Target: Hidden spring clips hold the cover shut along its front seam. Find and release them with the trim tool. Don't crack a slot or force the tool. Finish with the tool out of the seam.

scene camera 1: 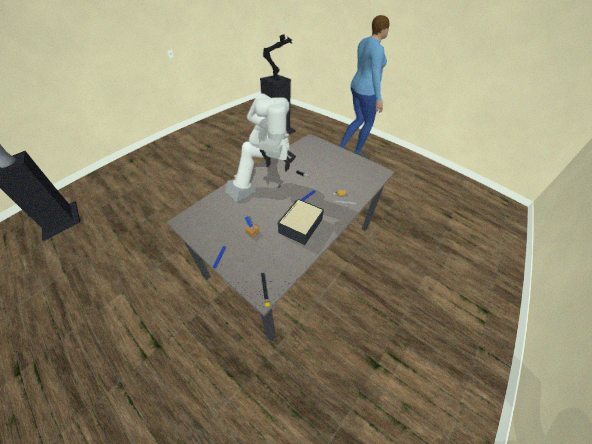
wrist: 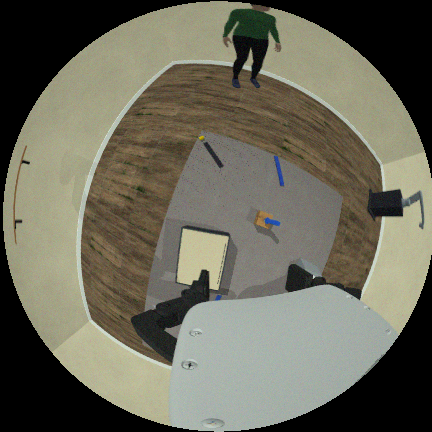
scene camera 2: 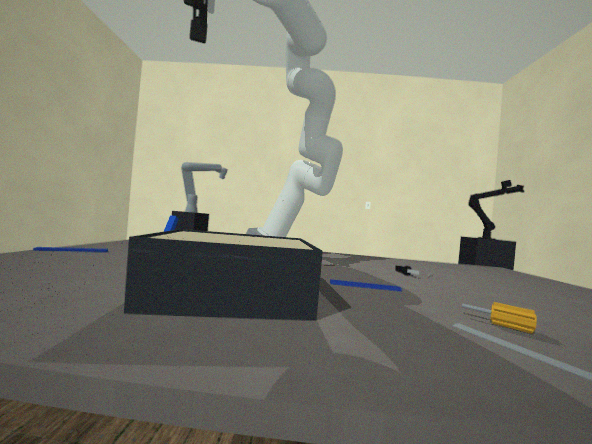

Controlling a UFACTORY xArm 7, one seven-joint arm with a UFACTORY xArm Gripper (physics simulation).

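Places are measured from the arm's base along level axes (x ahead, y left, z up), in millimetres.
Where they show: gripper, fingertip midpoint: [scene camera 1: 277, 167] [wrist: 249, 280] [scene camera 2: 195, 25]; arm's base at its link origin: [scene camera 1: 241, 184].
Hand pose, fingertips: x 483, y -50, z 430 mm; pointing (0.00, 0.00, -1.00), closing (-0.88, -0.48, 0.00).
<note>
Things, the pixels of their centre, and the offset from my fingertips. "spot": a spot on its surface instead.
- dark box at the middle of its body: [scene camera 2: 235, 266] [wrist: 201, 257] [scene camera 1: 301, 221] dy +142, dx +38, dz -441 mm
- table with a cream cover, body centre: [scene camera 2: 237, 243] [wrist: 200, 260] [scene camera 1: 301, 216] dy +142, dx +38, dz -404 mm
- trim tool's handle at a spot on its surface: [scene camera 2: 171, 223] [wrist: 272, 222] [scene camera 1: 249, 220] spot: dy -119, dx -135, dz -394 mm
- orange block at the middle of its body: [wrist: 262, 219] [scene camera 1: 252, 230] dy -120, dx -114, dz -465 mm
- black strip at the middle of its body: [wrist: 212, 153] [scene camera 1: 264, 285] dy -283, dx +218, dz -485 mm
- yellow cube at the middle of its body: [wrist: 201, 137] [scene camera 1: 267, 304] dy -336, dx +311, dz -482 mm
- orange-handled screwdriver at the middle of its body: [scene camera 2: 496, 313] [scene camera 1: 338, 193] dy +550, dx -3, dz -472 mm
- pale rod at the middle of its body: [scene camera 2: 520, 349] [scene camera 1: 345, 202] dy +530, dx +84, dz -487 mm
- black-handled item at the middle of its body: [scene camera 2: 405, 270] [scene camera 1: 302, 173] dy +502, dx -340, dz -475 mm
A dark box [scene camera 1: 291, 232] [scene camera 2: 220, 282] stands on the table with a cream cover [scene camera 1: 301, 216] [scene camera 2: 235, 240] [wrist: 200, 252] on top. A thin dotted dark line runs along the cover's edge on the arm-base side; no clips can be made out. A blue piece, perhaps the trim tool's handle [scene camera 1: 248, 221] [scene camera 2: 171, 223] [wrist: 273, 222], stands tilted in an orange block [scene camera 1: 252, 230] [wrist: 261, 219]. My gripper [scene camera 1: 278, 161] [wrist: 249, 280] is open and empty, high above the table. In the wrist view one finger overlaps the cover's lower part, but the gripper is well above it.
Blue strips [scene camera 1: 219, 256] [scene camera 1: 309, 195] [scene camera 2: 365, 285] [wrist: 279, 171], a black strip [scene camera 1: 264, 285] [wrist: 213, 155] and a yellow cube [scene camera 1: 267, 304] [wrist: 201, 138] lie on the table. So do an orange-handled screwdriver [scene camera 1: 341, 192] [scene camera 2: 514, 317], a pale rod [scene camera 1: 345, 202] [scene camera 2: 525, 349] and a black-handled item [scene camera 1: 300, 173] [scene camera 2: 403, 270].
</note>
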